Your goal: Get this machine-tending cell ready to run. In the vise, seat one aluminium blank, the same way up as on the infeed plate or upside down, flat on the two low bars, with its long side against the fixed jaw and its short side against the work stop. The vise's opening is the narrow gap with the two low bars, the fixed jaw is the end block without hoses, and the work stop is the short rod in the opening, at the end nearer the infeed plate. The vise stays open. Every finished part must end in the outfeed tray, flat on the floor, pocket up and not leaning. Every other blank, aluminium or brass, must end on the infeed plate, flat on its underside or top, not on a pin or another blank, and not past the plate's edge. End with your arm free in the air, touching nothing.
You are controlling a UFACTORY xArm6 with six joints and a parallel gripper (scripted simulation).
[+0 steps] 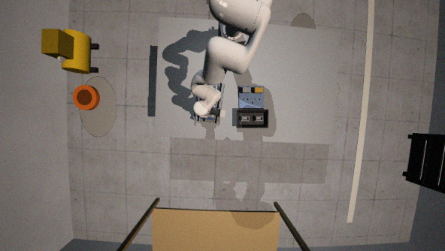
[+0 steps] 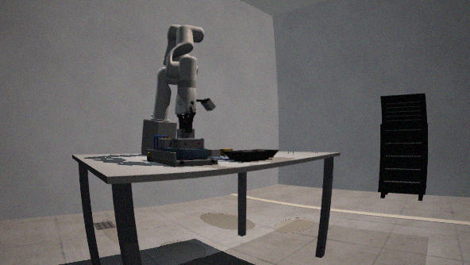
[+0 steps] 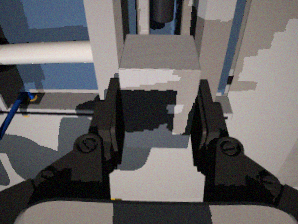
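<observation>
My hand is 1 cm short of the dark work stop rod, 5 cm to the right of it and 5 cm above it. Round my hand: brass blank (12 cm behind, 39 cm to the left, 11 cm below).
</observation>
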